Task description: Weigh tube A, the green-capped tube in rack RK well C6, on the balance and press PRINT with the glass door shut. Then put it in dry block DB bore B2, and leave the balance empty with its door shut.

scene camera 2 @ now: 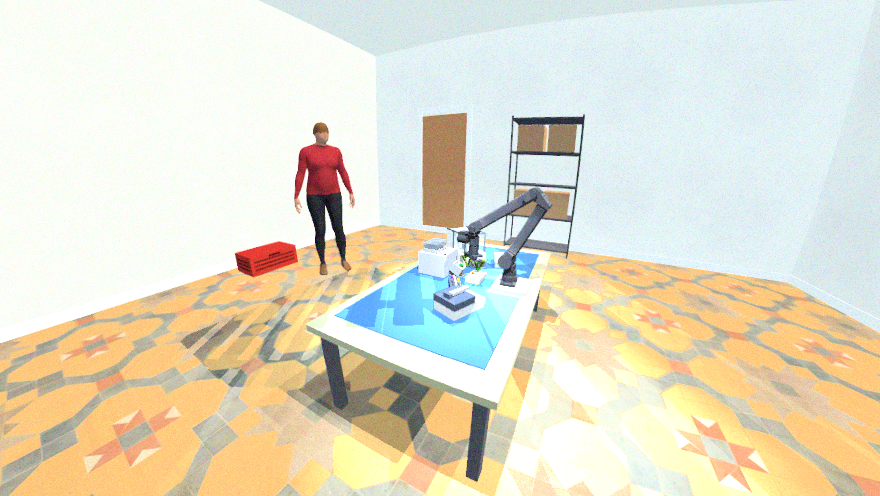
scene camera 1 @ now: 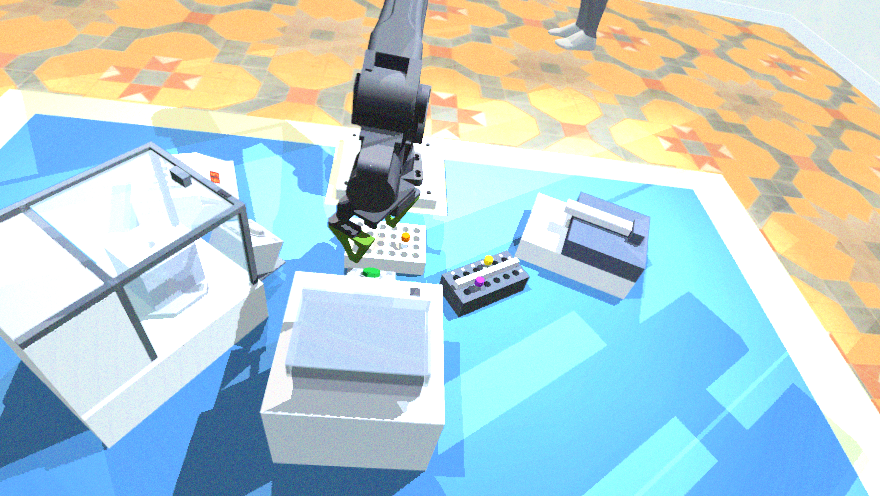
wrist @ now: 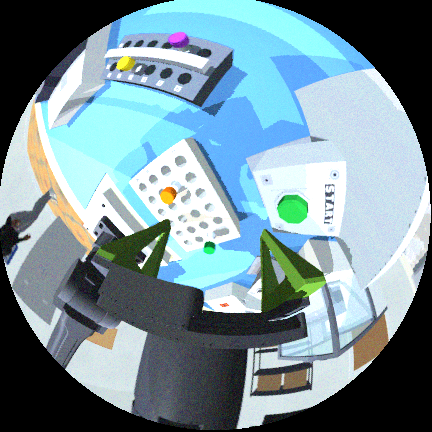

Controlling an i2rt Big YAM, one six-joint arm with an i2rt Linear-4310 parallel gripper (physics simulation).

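Seen in the pictures: gripper, fingertip midpoint: (scene camera 2: 472, 269) (scene camera 1: 372, 242) (wrist: 214, 228); arm's base, origin of the base link: (scene camera 2: 508, 282).
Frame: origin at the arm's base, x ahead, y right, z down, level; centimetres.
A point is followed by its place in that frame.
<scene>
My gripper (scene camera 1: 374, 241) @[x 22.4, y 3.3, z -2.9 cm] (scene camera 2: 474, 266) @[x 22.4, y 3.3, z -2.9 cm] (wrist: 214, 228) @[x 22.4, y 3.3, z -2.9 cm] is open and empty, green fingers pointing down above white rack RK (scene camera 1: 406, 264) @[x 24.0, y -2.3, z 0.0 cm] (wrist: 186, 147) @[x 23.9, y -4.4, z -0.7 cm]. In the wrist view the green cap of tube A (wrist: 209, 247) @[x 20.5, y 5.2, z -3.2 cm] shows at the rack's near end, between and below the fingertips; in scene camera 1 it is hidden. The glass-walled balance (scene camera 1: 246, 308) @[x 35.5, y 19.7, z -3.0 cm] (wrist: 334, 320) @[x 33.0, y 18.6, z -13.1 cm] stands at the left in scene camera 1; I cannot tell whether its door is shut. A dark block (scene camera 1: 492, 300) @[x 29.5, y -15.9, z 1.5 cm] (wrist: 217, 80) @[x 29.9, y -9.0, z 1.7 cm] with two rows of bores holds yellow-capped and magenta-capped tubes; whether it is DB is not readable.
An orange-capped tube (scene camera 1: 405, 236) @[x 20.9, y -1.9, z -3.2 cm] (wrist: 168, 195) @[x 20.9, y -2.0, z -3.2 cm] stands in the rack. A big white machine (scene camera 1: 351, 440) @[x 54.2, y 5.4, z -5.8 cm] with a translucent lid and green START button (scene camera 1: 370, 272) @[x 30.2, y 3.6, z -5.1 cm] (wrist: 292, 208) @[x 29.6, y 3.0, z -4.7 cm] stands close in front of it. A white device with a slate lid (scene camera 1: 600, 246) @[x 23.3, y -33.4, z -5.8 cm] (scene camera 2: 454, 301) @[x 16.4, y -43.0, z -5.7 cm] stands beyond the dark block.
</scene>
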